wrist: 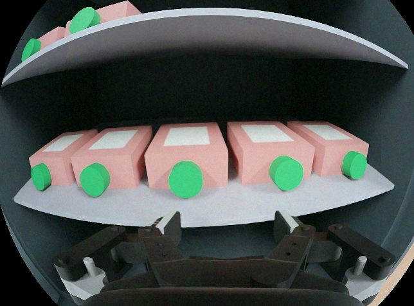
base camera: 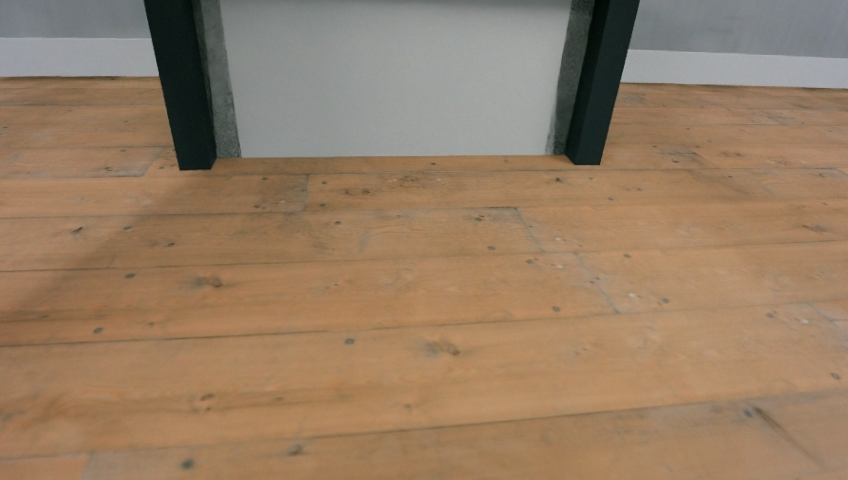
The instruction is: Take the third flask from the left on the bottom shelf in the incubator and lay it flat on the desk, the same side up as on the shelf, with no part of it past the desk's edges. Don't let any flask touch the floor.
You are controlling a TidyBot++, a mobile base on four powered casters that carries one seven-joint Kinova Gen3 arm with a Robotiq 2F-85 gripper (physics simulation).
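Frame: origin at the arm's base, x ahead, y left, z up, level; centimetres.
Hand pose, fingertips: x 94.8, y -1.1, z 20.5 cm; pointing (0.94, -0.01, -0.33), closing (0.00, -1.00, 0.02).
After its pixels a point has its place.
Five pink flasks with green caps lie in a row on the lower shelf (wrist: pixel 240 204) in the wrist view, white labels up and caps toward me. The third flask from the left (wrist: pixel 187 153) is in the middle, with a flask (wrist: pixel 117 156) on its left and another flask (wrist: pixel 255 162) on its right, narrow gaps between. My gripper (wrist: pixel 227 224) is open and empty. Its fingertips appear in front of and below the shelf's front edge, a little right of the third flask's cap. No desk can be made out for certain.
Above, an upper shelf (wrist: pixel 220 32) holds more flasks at its left, one flask (wrist: pixel 117 11) partly cut off. Dark incubator walls (wrist: pixel 387 115) stand at both sides. In the base camera, two dark legs (base camera: pixel 185 89) {z -26.7, x 84.9, y 33.5 cm} (base camera: pixel 604 89) {z -26.1, x 93.7, y -31.8 cm} flank a pale panel (base camera: pixel 392 83) {z -26.9, x 94.0, y 3.3 cm} above the wooden floor (base camera: pixel 386 285) {z -39.7, x 56.1, y 2.2 cm}.
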